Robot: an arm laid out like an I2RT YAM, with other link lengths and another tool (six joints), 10 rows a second.
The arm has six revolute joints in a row. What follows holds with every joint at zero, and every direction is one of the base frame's. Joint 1 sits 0.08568 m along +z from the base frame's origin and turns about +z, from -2.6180 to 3.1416 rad. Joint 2 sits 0.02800 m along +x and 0.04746 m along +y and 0.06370 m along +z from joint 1 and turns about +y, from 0.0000 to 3.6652 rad. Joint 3 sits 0.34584 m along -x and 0.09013 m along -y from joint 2 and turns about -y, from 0.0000 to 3.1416 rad. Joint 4 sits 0.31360 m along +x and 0.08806 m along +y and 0.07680 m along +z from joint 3 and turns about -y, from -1.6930 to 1.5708 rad. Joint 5 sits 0.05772 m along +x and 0.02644 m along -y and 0.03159 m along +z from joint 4 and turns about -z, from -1.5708 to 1.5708 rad. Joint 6 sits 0.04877 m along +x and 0.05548 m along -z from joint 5 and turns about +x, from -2.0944 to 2.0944 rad. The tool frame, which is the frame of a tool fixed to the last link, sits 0.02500 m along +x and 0.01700 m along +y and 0.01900 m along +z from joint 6; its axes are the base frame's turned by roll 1.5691, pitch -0.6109 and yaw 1.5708 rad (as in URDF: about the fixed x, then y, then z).
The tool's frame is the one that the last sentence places.
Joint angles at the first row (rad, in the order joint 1, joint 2, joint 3, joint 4, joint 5, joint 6):
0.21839 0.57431 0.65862 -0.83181 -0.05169 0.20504
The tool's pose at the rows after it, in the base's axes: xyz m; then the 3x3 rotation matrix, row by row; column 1 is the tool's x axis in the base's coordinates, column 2 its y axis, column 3 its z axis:
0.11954 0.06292 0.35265; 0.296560 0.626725 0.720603; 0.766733 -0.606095 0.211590; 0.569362 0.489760 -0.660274
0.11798 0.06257 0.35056; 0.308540 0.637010 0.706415; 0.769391 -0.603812 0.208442; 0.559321 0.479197 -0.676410
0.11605 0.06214 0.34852; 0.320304 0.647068 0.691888; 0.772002 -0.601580 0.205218; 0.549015 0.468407 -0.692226
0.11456 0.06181 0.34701; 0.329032 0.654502 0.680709; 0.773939 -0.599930 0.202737; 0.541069 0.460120 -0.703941
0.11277 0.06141 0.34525; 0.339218 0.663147 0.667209; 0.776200 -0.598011 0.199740; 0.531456 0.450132 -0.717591
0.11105 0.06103 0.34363; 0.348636 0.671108 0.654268; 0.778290 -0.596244 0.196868; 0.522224 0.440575 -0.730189
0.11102 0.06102 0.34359; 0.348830 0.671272 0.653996; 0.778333 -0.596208 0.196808; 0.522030 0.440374 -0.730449
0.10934 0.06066 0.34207; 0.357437 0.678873 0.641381; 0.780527 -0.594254 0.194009; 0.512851 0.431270 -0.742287
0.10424 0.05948 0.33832; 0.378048 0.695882 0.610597; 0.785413 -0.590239 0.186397; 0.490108 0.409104 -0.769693
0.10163 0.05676 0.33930; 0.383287 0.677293 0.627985; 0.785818 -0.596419 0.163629; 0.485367 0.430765 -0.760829
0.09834 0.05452 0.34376; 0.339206 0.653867 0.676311; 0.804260 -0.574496 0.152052; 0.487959 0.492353 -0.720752
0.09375 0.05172 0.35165; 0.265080 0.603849 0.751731; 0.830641 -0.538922 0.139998; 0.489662 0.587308 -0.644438
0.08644 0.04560 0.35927; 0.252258 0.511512 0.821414; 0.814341 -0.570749 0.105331; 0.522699 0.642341 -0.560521
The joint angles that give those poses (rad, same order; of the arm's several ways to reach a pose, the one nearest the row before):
0.21849 0.53959 0.65861 -0.84249 -0.05162 0.20511
0.21843 0.54074 0.65861 -0.86309 -0.05166 0.20507
0.21840 0.54074 0.65862 -0.88483 -0.05168 0.20505
0.21842 0.54073 0.65862 -0.90125 -0.05168 0.20506
0.21837 0.54074 0.65862 -0.92069 -0.05171 0.20502
0.21840 0.54074 0.65863 -0.93901 -0.05169 0.20505
0.21834 0.54075 0.65860 -0.93937 -0.05173 0.20500
0.21841 0.54076 0.65863 -0.95692 -0.05168 0.20468
0.21842 0.53691 0.65784 -1.00195 -0.05091 0.20430
0.21540 0.51977 0.65784 -1.00421 -0.02685 0.20395
0.19784 0.48620 0.65785 -0.97790 -0.01733 0.15320
0.16245 0.43432 0.65748 -0.92489 -0.01764 0.07008
0.10757 0.36832 0.65479 -0.88291 -0.01758 0.06095

